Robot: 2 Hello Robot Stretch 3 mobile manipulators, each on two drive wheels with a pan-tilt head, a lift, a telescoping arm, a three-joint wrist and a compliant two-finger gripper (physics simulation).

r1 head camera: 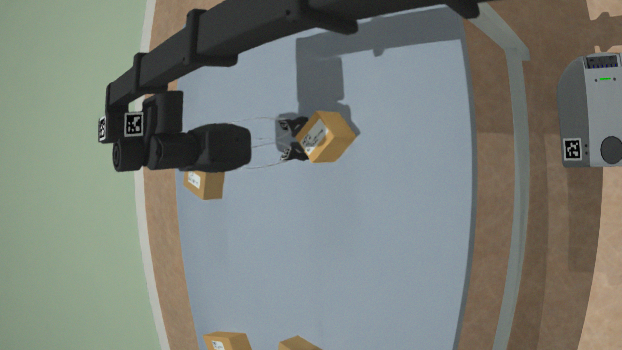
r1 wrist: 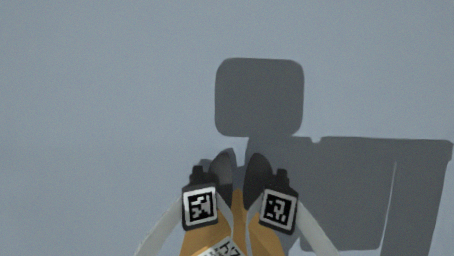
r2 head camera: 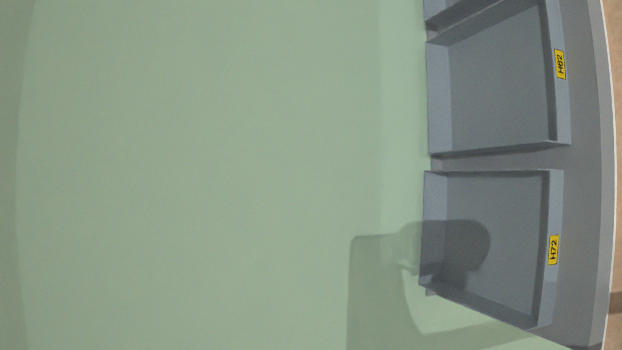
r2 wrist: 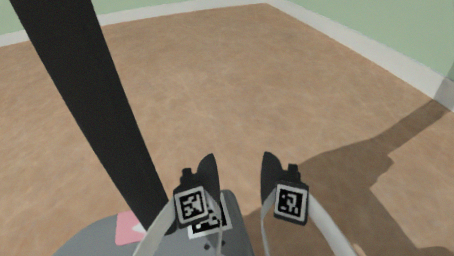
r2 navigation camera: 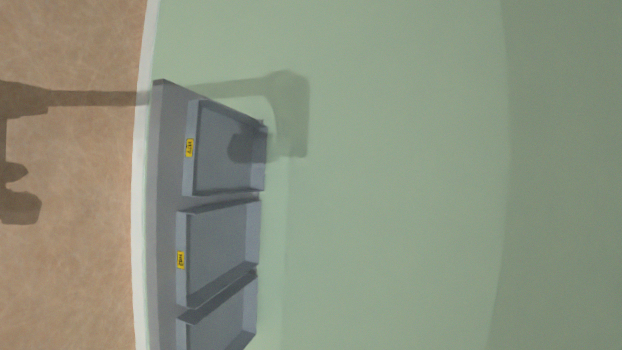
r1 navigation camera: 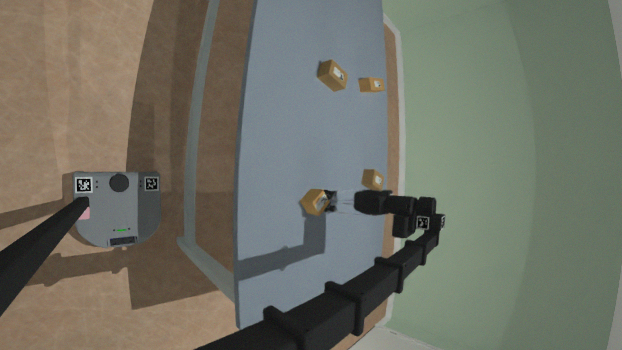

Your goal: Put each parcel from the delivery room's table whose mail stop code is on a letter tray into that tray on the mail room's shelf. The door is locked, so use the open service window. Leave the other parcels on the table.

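A cardboard parcel (r1 head camera: 332,145) (r1 navigation camera: 313,202) (r1 wrist: 239,212) with a white label stands on the table (r1 head camera: 350,250) (r1 navigation camera: 300,125); its code is blurred and partly hidden. My r1 gripper (r1 head camera: 301,138) (r1 navigation camera: 330,201) (r1 wrist: 238,175) points down, its fingers drawn close together around one corner of this parcel. My r2 gripper (r2 wrist: 240,175) is open and empty above the floor beside its own base. The H72 tray (r2 head camera: 554,205) (r2 navigation camera: 190,172) and the H62 tray (r2 head camera: 562,110) (r2 navigation camera: 181,285) stand on the shelf (r2 head camera: 582,200) (r2 navigation camera: 155,200), with nothing in them.
A second parcel (r1 head camera: 204,185) (r1 navigation camera: 372,179) is close to the r1 wrist. Two more parcels (r1 navigation camera: 331,76) (r1 navigation camera: 371,84) stand farther along the table. A third tray (r2 head camera: 452,7) (r2 navigation camera: 182,335) shows in part. The r1 base (r1 head camera: 595,110) (r1 navigation camera: 119,210) stands beyond the table's long edge.
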